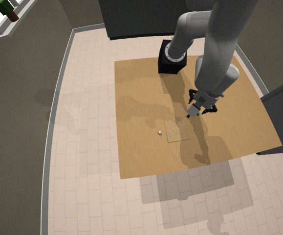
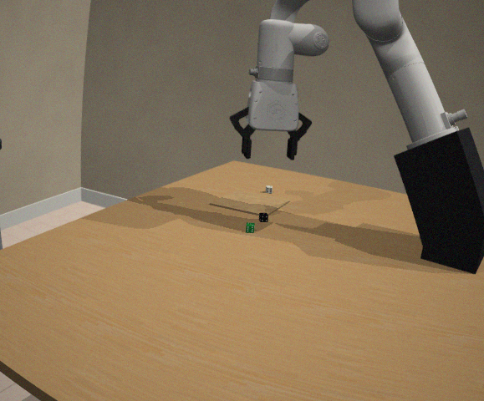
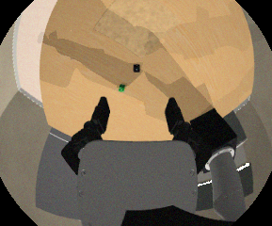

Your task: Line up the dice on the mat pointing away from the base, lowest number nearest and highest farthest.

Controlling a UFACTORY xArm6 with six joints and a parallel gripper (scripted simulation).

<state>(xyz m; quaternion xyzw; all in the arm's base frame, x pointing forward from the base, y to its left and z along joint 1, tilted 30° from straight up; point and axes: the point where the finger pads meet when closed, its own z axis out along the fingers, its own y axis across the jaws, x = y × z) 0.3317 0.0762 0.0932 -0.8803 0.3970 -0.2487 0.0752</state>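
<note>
My gripper is now 14 cm above the black die. From my hand the other things lie so: white die 21 cm to the right, 14 cm below, 9 cm ahead; thin tan mat 14 cm below, 9 cm to the right, 8 cm ahead; green die 14 cm below, 7 cm to the left, 1 cm behind.
</note>
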